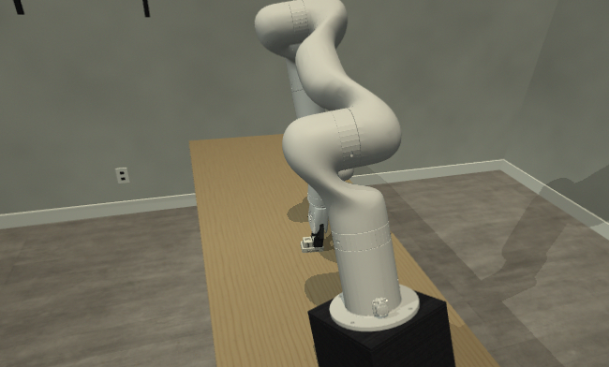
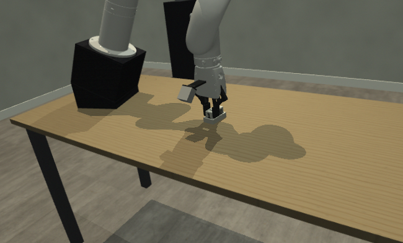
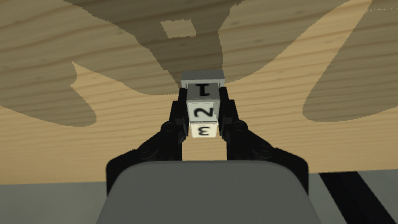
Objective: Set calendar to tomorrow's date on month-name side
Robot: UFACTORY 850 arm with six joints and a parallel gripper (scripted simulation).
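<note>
My gripper is now 30 mm above the small calendar tray and 20 mm to the right of it.
</note>
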